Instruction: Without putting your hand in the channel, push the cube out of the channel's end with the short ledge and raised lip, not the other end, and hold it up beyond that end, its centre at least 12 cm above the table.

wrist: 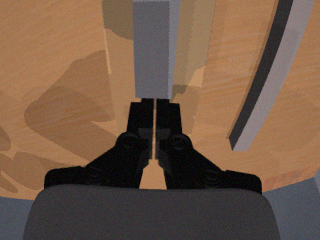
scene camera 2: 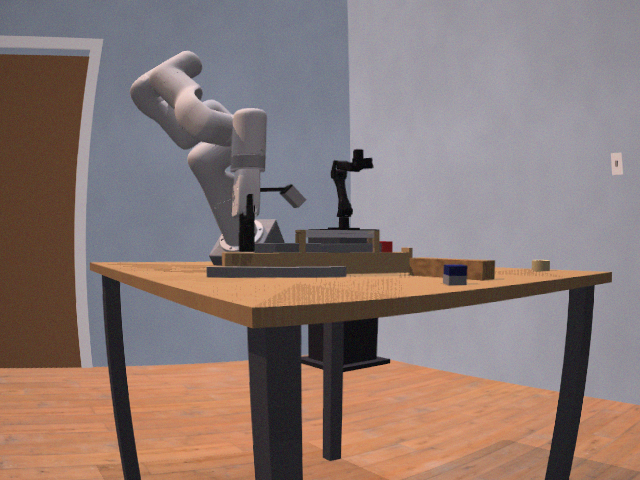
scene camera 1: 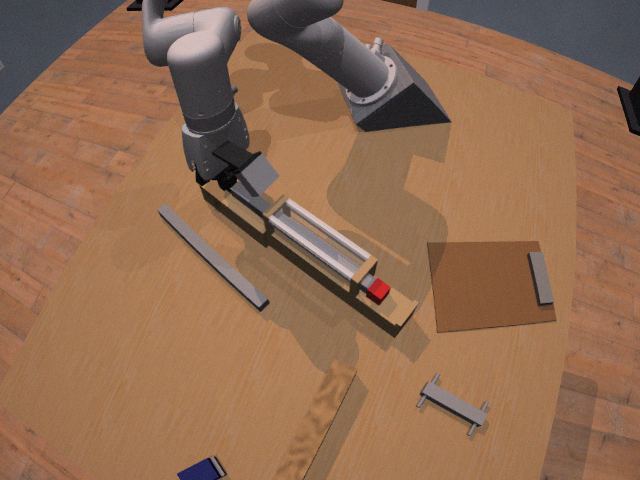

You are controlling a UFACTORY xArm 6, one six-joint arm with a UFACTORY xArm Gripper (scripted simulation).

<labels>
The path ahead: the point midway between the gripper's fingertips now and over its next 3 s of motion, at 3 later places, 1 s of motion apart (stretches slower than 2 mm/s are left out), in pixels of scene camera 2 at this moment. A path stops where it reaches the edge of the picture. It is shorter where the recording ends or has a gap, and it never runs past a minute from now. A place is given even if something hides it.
My gripper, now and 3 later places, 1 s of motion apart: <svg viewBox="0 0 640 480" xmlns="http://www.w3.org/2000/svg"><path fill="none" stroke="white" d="M246 251L254 235L283 208L391 219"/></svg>
</labels>
